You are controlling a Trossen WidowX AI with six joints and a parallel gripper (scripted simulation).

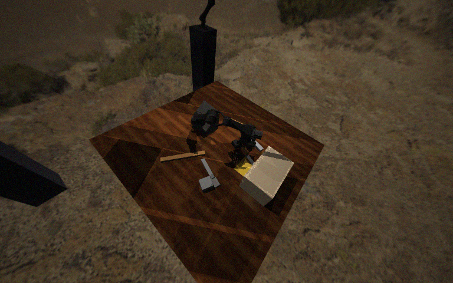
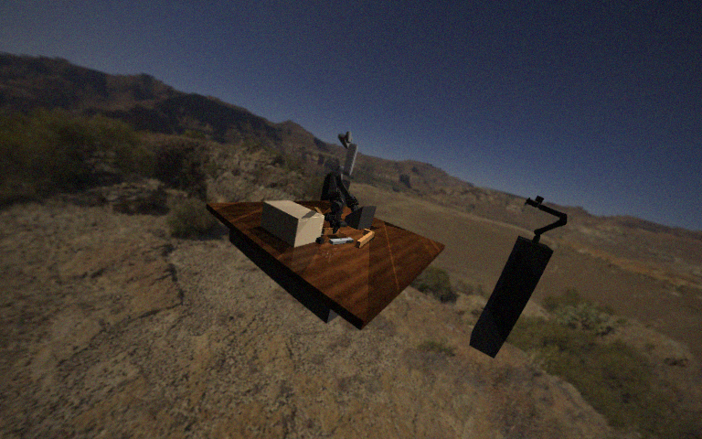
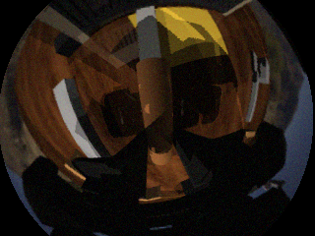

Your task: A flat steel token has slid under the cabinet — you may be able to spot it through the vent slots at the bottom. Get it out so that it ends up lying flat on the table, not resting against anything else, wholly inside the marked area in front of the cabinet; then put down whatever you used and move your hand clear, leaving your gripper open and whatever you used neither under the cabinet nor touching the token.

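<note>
Right now the grey bar is 5 cm ahead of my gripper tip and 11 cm to the left of it. Round my gripper tip: steel token 24 cm ahead, 13 cm to the right, 1 cm below; then grey block 1 cm ahead, 40 cm to the right, 1 cm above; then grey scraper 1 cm behind, 33 cm to the right.
</note>
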